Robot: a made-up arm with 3 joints. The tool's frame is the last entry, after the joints.
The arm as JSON. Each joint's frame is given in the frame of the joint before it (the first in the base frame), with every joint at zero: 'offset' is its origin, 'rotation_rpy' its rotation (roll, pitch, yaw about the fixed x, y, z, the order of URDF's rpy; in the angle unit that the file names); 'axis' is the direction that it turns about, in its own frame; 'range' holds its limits. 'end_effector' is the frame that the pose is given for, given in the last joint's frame.
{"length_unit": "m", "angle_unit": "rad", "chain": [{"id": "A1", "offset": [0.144, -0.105, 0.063], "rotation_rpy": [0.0, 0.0, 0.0], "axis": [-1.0, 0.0, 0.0], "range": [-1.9, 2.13]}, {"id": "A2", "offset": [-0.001, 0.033, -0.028], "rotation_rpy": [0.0, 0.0, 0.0], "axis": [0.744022, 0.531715, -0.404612], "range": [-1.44, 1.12]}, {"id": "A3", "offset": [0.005, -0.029, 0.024], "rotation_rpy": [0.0, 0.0, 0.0], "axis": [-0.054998, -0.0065, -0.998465], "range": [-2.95, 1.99]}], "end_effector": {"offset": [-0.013, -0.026, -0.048], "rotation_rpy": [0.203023, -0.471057, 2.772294]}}
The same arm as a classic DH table. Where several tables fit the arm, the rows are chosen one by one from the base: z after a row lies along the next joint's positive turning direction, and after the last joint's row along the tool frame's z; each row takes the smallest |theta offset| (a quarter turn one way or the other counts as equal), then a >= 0, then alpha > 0; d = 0 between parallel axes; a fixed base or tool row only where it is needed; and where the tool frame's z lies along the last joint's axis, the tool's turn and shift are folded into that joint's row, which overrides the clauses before.
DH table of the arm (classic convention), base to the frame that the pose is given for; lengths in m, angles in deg. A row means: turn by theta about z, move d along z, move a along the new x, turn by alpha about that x. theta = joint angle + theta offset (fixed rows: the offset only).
base (fixed): theta0 -90; d 0.063; a 0.105; alpha 90
A1: theta0 -52.73; d -0.0949; a 0.0023; alpha 138.08
A2: theta0 -58.84; d 0.05; a 0.026; alpha -68.92
A3: theta0 32.08; d 0.0063; a 0.0251; alpha 153.95
tool (fixed): theta0 -111.16; d -0.0264; a 0; alpha 0
Joint limits (deg, base to tool): -108.86..122.04 -82.51..64.17 -169.02..114.02

